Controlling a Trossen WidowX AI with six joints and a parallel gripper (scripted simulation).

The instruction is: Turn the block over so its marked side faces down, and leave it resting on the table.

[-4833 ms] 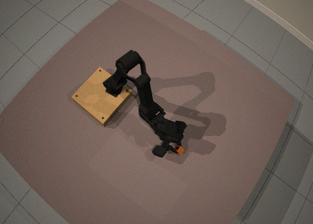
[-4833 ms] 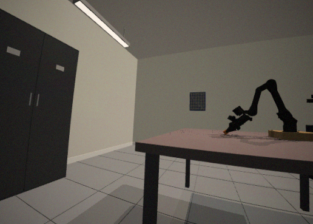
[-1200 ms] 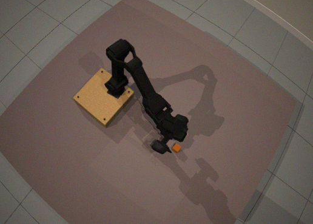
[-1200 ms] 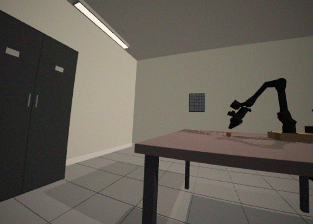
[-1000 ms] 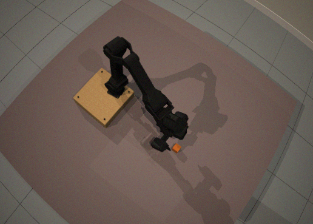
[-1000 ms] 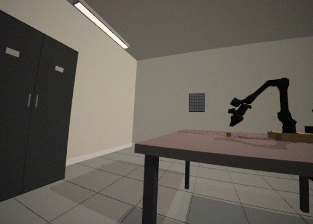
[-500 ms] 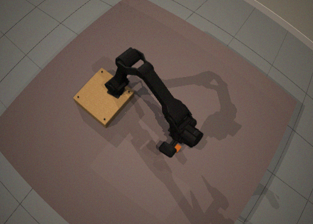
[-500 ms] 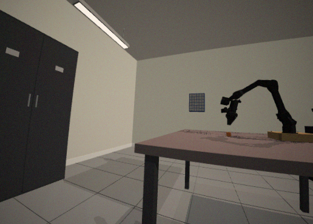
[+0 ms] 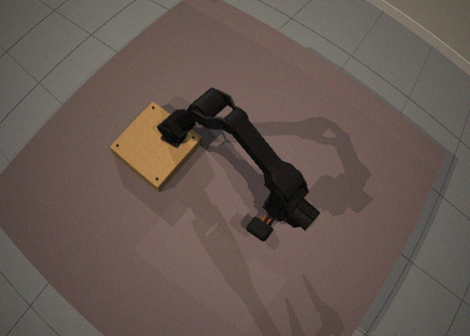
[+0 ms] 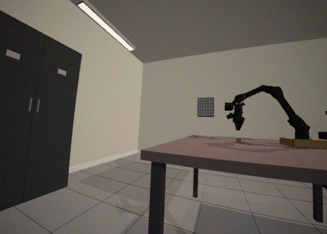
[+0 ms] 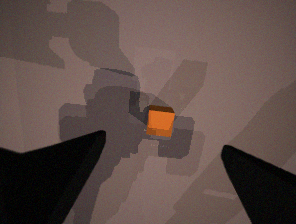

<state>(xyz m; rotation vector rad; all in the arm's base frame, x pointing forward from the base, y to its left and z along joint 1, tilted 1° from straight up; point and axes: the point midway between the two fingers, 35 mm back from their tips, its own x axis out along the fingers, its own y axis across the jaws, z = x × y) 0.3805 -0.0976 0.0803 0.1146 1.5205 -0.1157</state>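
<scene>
Now: the orange block 1 cm behind my gripper tip and 8 cm below it.
</scene>
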